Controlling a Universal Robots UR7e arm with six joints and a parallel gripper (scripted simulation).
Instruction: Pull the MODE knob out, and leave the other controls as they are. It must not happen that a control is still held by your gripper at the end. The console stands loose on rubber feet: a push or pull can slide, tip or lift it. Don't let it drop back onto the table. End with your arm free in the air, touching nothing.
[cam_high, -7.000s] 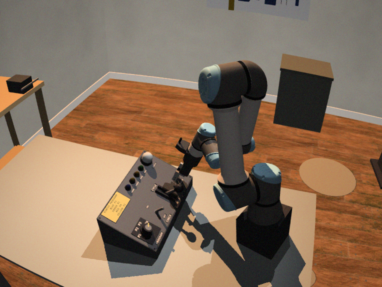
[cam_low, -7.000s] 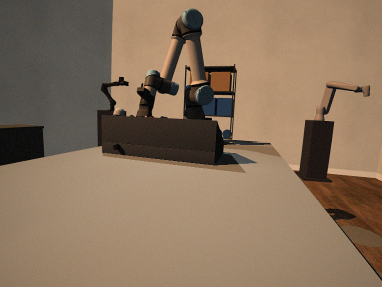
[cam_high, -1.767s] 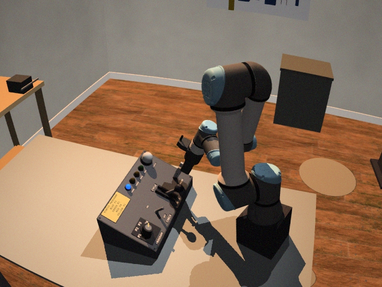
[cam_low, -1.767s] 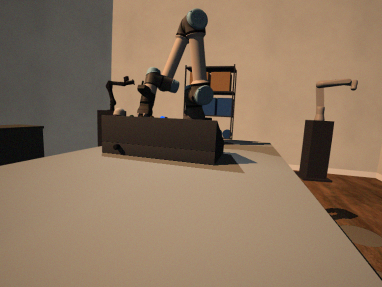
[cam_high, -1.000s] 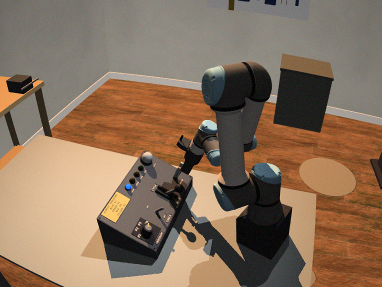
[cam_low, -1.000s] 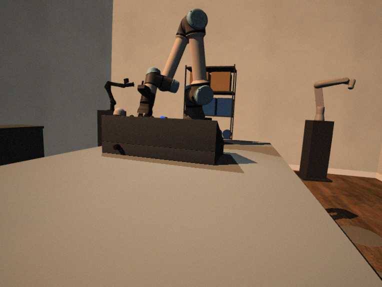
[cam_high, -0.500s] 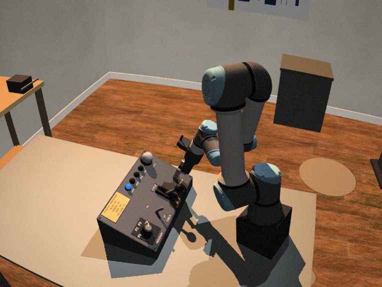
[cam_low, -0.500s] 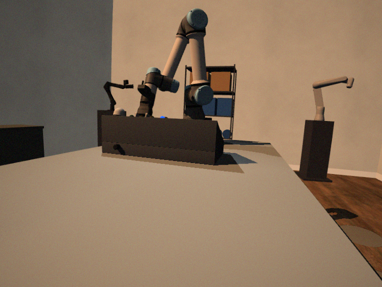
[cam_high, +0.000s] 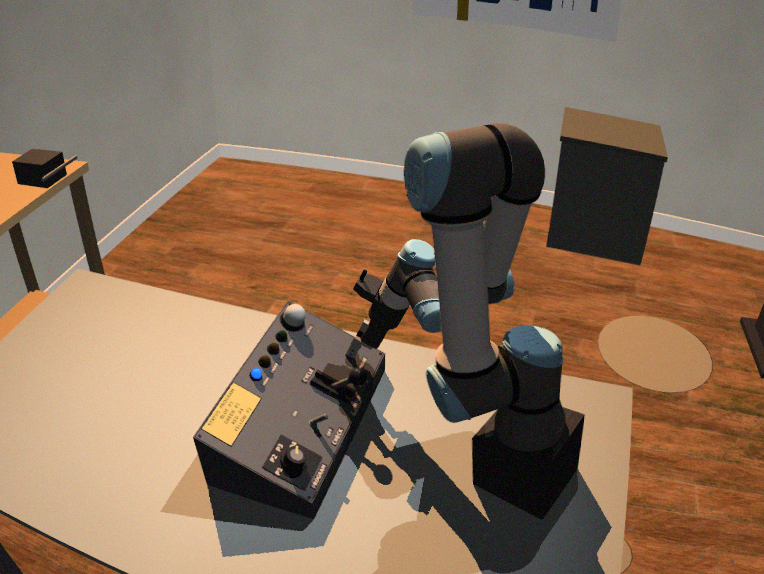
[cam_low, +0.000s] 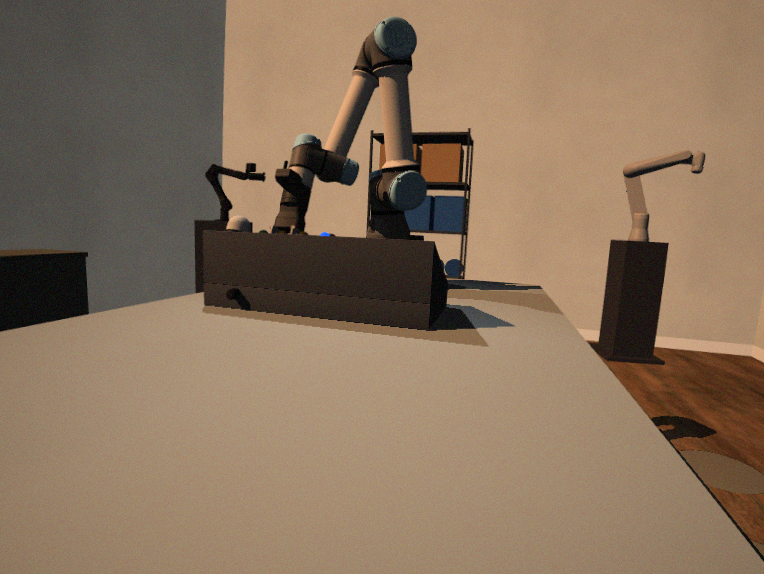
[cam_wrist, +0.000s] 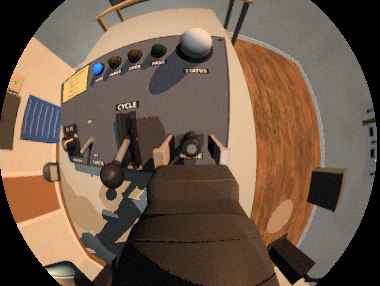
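Now: hand 10 mm above the mode knob. From my hand the other things lie so: dark console 60 mm ahead, 170 mm to the left, 40 mm below; then black-ball lever 120 mm to the left, 10 mm below; then program selector 60 mm ahead, 340 mm to the left, 30 mm below.
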